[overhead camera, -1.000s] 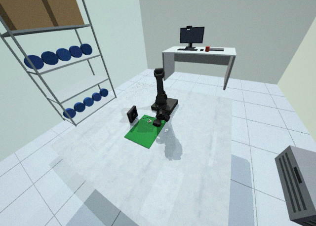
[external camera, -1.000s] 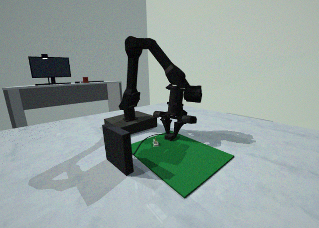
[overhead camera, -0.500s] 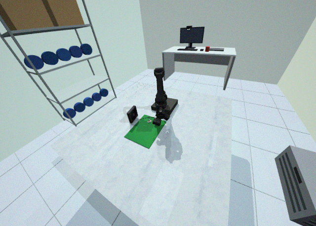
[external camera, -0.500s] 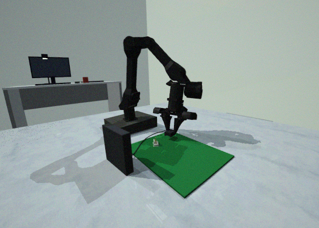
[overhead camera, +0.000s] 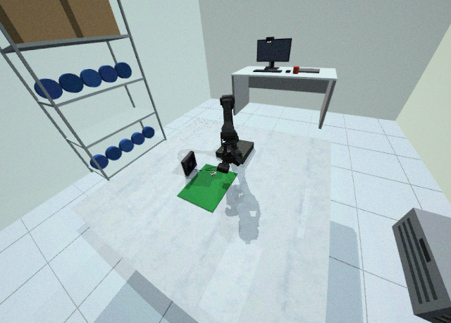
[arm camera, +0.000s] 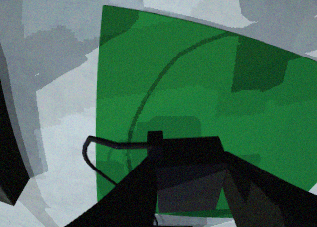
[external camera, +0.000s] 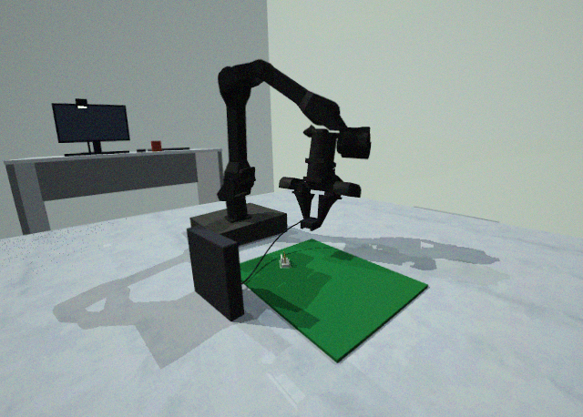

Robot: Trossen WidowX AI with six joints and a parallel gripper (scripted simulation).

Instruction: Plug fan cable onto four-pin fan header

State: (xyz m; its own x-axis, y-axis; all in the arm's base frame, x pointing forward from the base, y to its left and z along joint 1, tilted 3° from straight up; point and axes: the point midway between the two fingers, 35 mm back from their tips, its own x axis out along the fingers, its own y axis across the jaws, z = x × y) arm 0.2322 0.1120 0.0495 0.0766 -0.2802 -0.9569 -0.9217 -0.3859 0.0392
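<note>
Right now my gripper tip is 10 cm short of the green board, 9 cm above it and 5 cm to the left of it. Also, from my gripper tip: white four-pin header: 8 cm to the right, 7 cm below, 1 cm ahead; then black plug: 1 cm to the right; then black fan: 23 cm to the right, 6 cm ahead, 1 cm below.
</note>
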